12 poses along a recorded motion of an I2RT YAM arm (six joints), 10 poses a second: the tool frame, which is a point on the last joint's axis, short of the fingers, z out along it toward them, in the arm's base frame.
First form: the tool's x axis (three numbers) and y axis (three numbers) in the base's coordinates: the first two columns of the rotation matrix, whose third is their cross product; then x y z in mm.
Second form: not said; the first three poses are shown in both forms.
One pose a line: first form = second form
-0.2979 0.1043 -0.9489 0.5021 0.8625 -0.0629 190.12 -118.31 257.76 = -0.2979 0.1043 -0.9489 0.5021 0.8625 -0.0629 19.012 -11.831 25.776
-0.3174 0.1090 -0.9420 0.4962 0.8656 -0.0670 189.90 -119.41 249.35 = -0.3174 0.1090 -0.9420 0.4962 0.8656 -0.0670 18.990 -11.941 24.935
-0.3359 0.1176 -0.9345 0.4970 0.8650 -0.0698 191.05 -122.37 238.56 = -0.3359 0.1176 -0.9345 0.4970 0.8650 -0.0698 19.105 -12.237 23.856
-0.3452 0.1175 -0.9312 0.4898 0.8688 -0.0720 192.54 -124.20 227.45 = -0.3452 0.1175 -0.9312 0.4898 0.8688 -0.0720 19.254 -12.420 22.745
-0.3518 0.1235 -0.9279 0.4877 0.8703 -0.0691 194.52 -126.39 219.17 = -0.3518 0.1235 -0.9279 0.4877 0.8703 -0.0691 19.452 -12.639 21.917
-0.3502 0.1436 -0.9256 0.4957 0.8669 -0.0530 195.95 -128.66 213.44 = -0.3502 0.1436 -0.9256 0.4957 0.8669 -0.0530 19.595 -12.866 21.344
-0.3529 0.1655 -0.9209 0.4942 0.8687 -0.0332 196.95 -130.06 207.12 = -0.3529 0.1655 -0.9209 0.4942 0.8687 -0.0332 19.695 -13.006 20.712
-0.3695 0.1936 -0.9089 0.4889 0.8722 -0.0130 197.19 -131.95 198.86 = -0.3695 0.1936 -0.9089 0.4889 0.8722 -0.0130 19.719 -13.195 19.886
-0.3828 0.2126 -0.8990 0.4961 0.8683 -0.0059 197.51 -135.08 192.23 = -0.3828 0.2126 -0.8990 0.4961 0.8683 -0.0059 19.751 -13.508 19.223
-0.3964 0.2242 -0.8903 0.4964 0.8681 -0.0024 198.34 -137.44 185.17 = -0.3964 0.2242 -0.8903 0.4964 0.8681 -0.0024 19.834 -13.744 18.517
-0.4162 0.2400 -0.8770 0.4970 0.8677 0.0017 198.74 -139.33 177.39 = -0.4162 0.2400 -0.8770 0.4970 0.8677 0.0017 19.874 -13.933 17.739
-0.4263 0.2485 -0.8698 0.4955 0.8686 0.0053 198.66 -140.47 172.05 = -0.4263 0.2485 -0.8698 0.4955 0.8686 0.0053 19.866 -14.047 17.205
